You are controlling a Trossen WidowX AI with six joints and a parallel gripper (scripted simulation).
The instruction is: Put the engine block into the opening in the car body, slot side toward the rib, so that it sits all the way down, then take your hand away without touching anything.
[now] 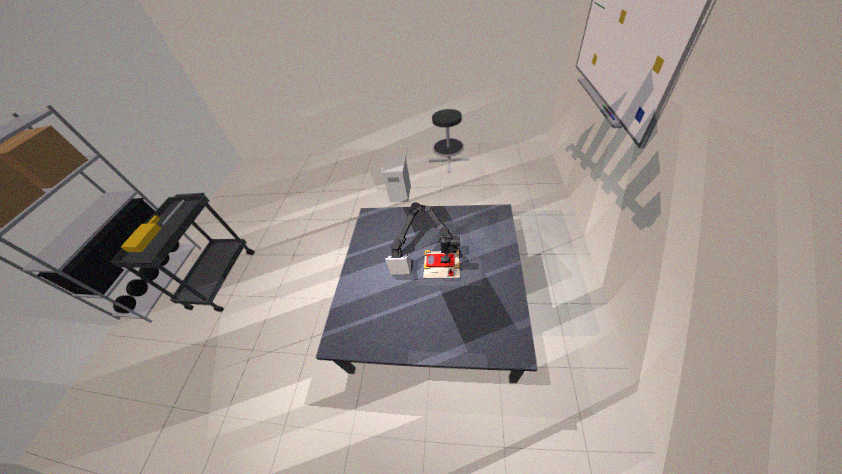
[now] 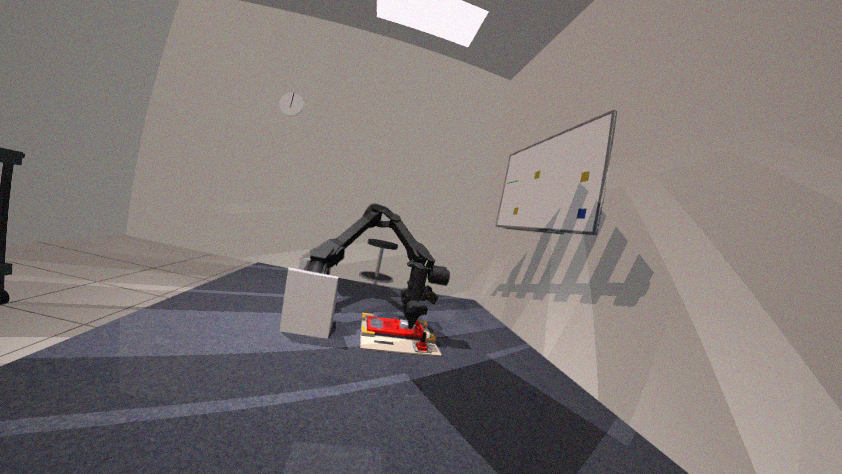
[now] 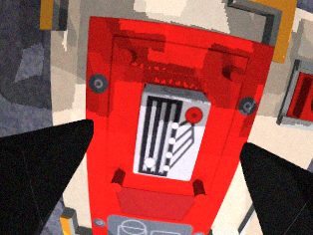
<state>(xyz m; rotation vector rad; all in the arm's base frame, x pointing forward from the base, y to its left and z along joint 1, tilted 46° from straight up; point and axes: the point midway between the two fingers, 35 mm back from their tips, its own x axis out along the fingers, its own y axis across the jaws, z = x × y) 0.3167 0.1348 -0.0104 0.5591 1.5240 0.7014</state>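
Now: the grey engine block 2 cm below my gripper tip. Round my gripper tip: cream base plate: 3 cm behind, 1 cm to the right, 3 cm below.
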